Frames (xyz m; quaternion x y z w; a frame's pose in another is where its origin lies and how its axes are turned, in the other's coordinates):
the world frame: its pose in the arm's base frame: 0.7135 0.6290 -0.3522 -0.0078 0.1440 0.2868 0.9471
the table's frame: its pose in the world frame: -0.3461 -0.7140 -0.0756 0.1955 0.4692 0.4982 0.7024
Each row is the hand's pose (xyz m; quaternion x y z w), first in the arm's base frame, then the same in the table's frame.
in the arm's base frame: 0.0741 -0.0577 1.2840 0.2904 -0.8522 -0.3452 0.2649
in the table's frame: -0.1849 1.8089 -0.0478 0.2361 0.7759 0.0520 0.5826
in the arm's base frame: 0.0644 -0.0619 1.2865 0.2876 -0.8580 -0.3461 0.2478
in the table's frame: -0.1835 1.8148 -0.0568 0.2385 0.7665 0.0425 0.5948
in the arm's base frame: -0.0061 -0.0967 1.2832 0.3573 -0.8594 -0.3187 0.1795
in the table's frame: -0.1683 1.8380 -0.1304 0.2163 0.7673 -0.0562 0.6011
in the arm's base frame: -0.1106 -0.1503 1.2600 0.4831 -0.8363 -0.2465 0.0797
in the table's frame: -0.1398 1.8559 -0.2453 0.1761 0.7686 -0.2266 0.5717
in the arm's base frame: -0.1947 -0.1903 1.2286 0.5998 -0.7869 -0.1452 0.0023
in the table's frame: -0.1095 1.8595 -0.3387 0.1434 0.7622 -0.3874 0.4984
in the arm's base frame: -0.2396 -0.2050 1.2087 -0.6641 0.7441 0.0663 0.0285
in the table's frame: -0.0872 1.8596 -0.3849 0.1308 0.7561 -0.4771 0.4285
